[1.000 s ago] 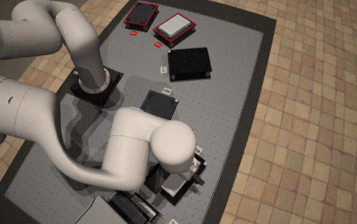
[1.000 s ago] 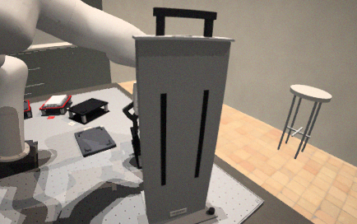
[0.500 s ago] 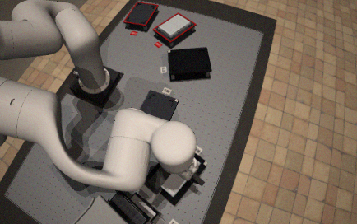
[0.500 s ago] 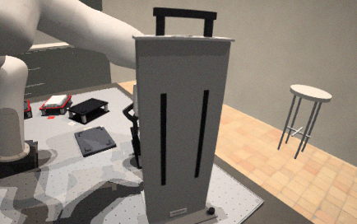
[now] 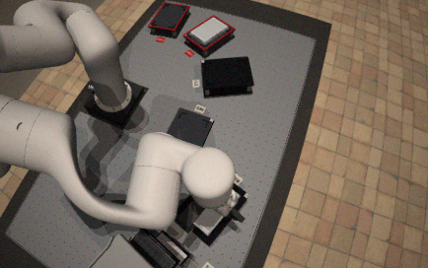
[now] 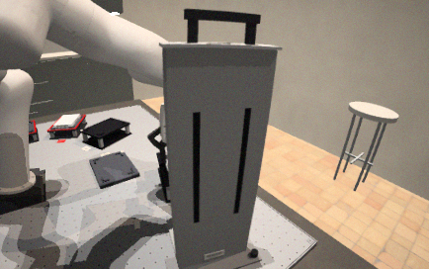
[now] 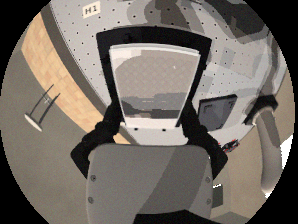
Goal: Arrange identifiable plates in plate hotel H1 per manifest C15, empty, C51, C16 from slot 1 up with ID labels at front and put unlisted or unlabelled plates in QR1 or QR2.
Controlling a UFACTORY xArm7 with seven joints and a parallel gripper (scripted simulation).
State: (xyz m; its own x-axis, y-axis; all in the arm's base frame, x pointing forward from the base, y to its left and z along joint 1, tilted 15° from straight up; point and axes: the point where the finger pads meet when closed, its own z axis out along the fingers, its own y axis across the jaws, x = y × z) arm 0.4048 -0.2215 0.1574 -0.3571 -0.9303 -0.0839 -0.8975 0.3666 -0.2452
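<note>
Right now my hand is 1 cm to the left of the white plate and 1 cm above it. Round my hand: H1 deck label: 17 cm to the right, 8 cm below, 4 cm ahead; tall grey tower: 25 cm to the right, 11 cm above, 10 cm behind.
</note>
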